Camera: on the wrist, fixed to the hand. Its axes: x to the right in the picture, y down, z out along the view.
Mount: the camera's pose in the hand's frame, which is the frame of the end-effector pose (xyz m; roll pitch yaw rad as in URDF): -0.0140 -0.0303 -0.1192 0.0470 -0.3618 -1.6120
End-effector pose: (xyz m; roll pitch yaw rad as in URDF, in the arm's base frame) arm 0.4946 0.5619 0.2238 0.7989 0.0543 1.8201
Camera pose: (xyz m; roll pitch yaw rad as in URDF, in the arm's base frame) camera 0.4372 0.5270 0.1199 -0.0454 0.4335 0.1816
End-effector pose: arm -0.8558 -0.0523 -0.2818 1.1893 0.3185 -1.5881
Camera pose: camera -0.7558 -0.0180 -0.3463 -0.4539 0.7566 2.7485
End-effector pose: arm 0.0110 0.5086 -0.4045 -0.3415 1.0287 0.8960
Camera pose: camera 0.0053 0.3918 -0.4452 -1.1018 -0.3753 -0.0636
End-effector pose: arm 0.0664 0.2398 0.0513 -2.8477 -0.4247 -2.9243
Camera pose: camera 0.1271 0.2589 0.1575 2.7509 0.0780 -1.3464
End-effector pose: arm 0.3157 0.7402 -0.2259 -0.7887 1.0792 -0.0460
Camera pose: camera 0.2492 0.6372 -0.2431 -1.3193 -0.4832 -0.5242
